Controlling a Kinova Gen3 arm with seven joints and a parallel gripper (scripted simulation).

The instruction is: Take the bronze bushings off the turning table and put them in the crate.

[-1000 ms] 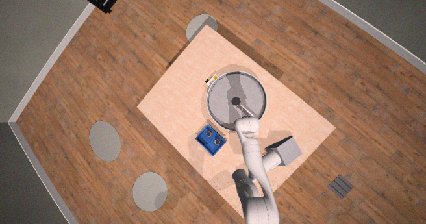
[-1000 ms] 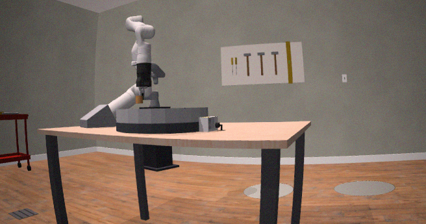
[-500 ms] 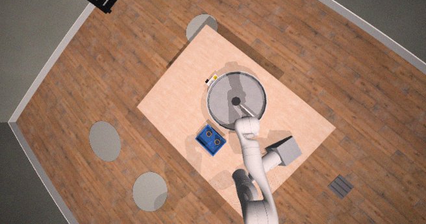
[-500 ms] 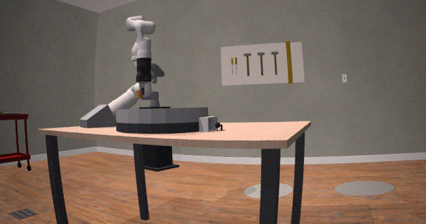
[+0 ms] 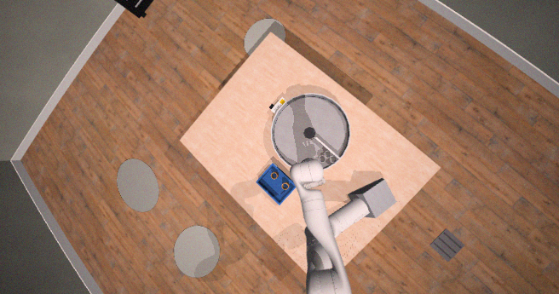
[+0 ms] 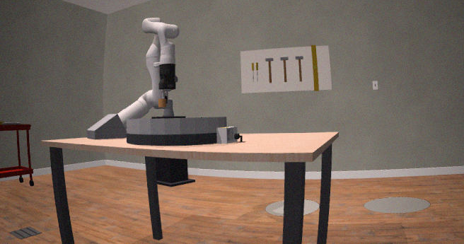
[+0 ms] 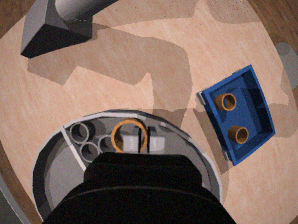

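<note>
Now: hand 4 cm short of the blue crate, 22 cm to the right of it and 16 cm above it. From my hand the other things lie so: grey turning table (17 cm ahead, 10 cm to the right, 13 cm below).
</note>
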